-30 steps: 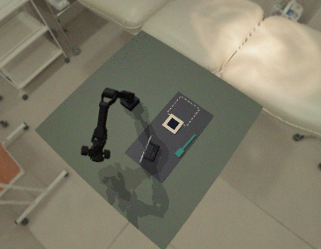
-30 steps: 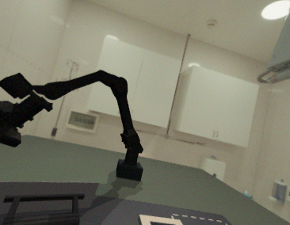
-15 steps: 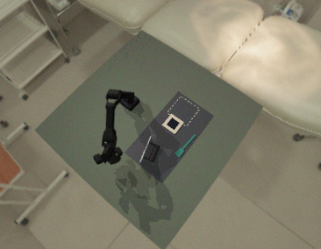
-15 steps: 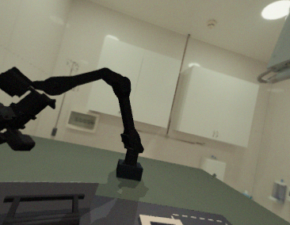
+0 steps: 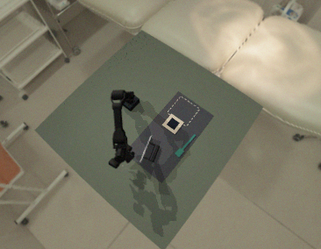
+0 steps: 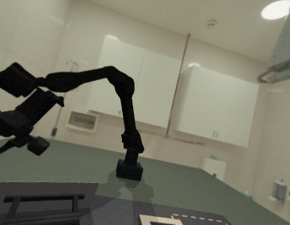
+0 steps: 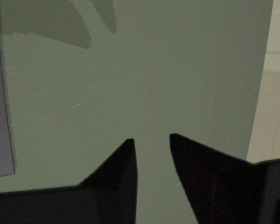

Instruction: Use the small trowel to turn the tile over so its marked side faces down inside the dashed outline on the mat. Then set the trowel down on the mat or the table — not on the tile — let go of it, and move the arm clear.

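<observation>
My gripper tip is now 41 cm to the right of the dark grey mat, 10 cm above it and 5 cm short of it. The rest, counted from my gripper tip: teal trowel: 42 cm to the left, 19 cm ahead, 7 cm below; then tan tile: 48 cm to the left, 7 cm below.
</observation>
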